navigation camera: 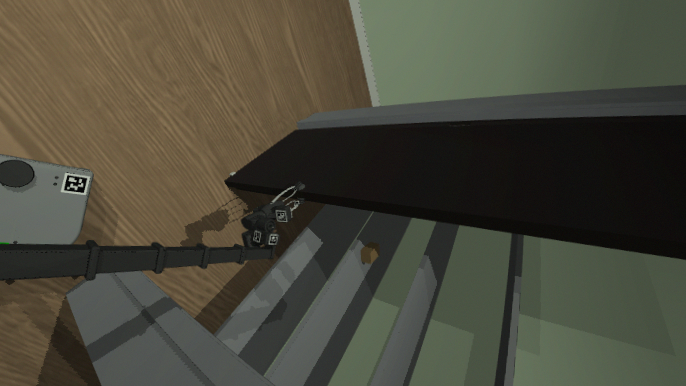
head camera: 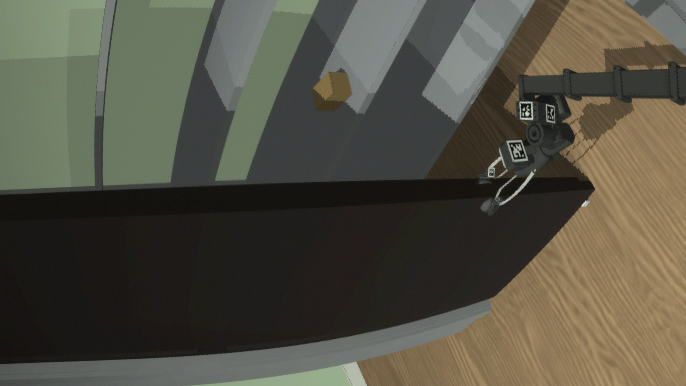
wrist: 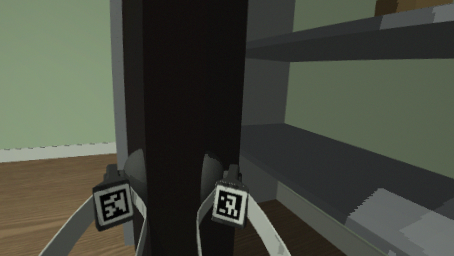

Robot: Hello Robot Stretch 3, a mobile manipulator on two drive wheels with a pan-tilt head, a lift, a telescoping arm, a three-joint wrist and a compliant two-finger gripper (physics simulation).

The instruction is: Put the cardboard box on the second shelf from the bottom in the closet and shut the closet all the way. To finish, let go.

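Pixels of known places: robot's base at its link origin: point(navigation camera: 15, 172).
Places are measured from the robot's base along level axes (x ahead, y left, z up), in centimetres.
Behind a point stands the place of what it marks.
The cardboard box point(head camera: 332, 91) @(x -9.7, y -101.1, z 76.1 cm) point(navigation camera: 369, 254) @(x -10.4, y -101.2, z 75.8 cm) rests on the second shelf from the bottom point(head camera: 370, 50) @(x -19.4, y -93.4, z 71.2 cm) point(navigation camera: 320, 320) @(x -35.7, y -78.7, z 71.2 cm); in the wrist view, part of the box point(wrist: 410, 6) @(x -9.0, y -101.6, z 73.2 cm) shows at the upper right on that shelf point(wrist: 360, 45) @(x -4.7, y -114.3, z 69.3 cm). The dark closet door point(head camera: 300, 260) @(x 21.9, y -81.0, z 92.8 cm) point(navigation camera: 450, 170) @(x 25.7, y -84.6, z 107.9 cm) point(wrist: 175, 90) @(x 10.0, y -72.0, z 61.0 cm) stands open beside the shelves. My gripper point(head camera: 487, 191) @(x 12.0, y -74.9, z 54.7 cm) point(navigation camera: 299, 194) @(x 12.0, y -74.9, z 54.7 cm) point(wrist: 175, 169) @(x 12.0, y -74.9, z 54.7 cm) is at the door, with one finger on each side of its dark edge, shut on it. The parts of the fingertips against the door are partly hidden.
The bottom shelf point(navigation camera: 270, 300) @(x -39.2, y -81.0, z 40.7 cm) point(wrist: 320, 155) @(x -0.6, y -129.4, z 40.7 cm) lies below the box's shelf. A grey panel point(navigation camera: 135, 335) @(x -33.6, y -25.1, z 52.9 cm) stands at the lower left in the navigation view, near my extended arm point(head camera: 600, 82) @(x -10.3, y -35.7, z 66.7 cm) point(navigation camera: 130, 260) @(x -10.1, y -17.0, z 67.1 cm). My base point(navigation camera: 45, 205) @(x -7.6, y -7.4, z 16.0 cm) is on the wooden floor. A green wall point(navigation camera: 500, 45) @(x 143.7, y -184.5, z 113.2 cm) rises beyond the door.
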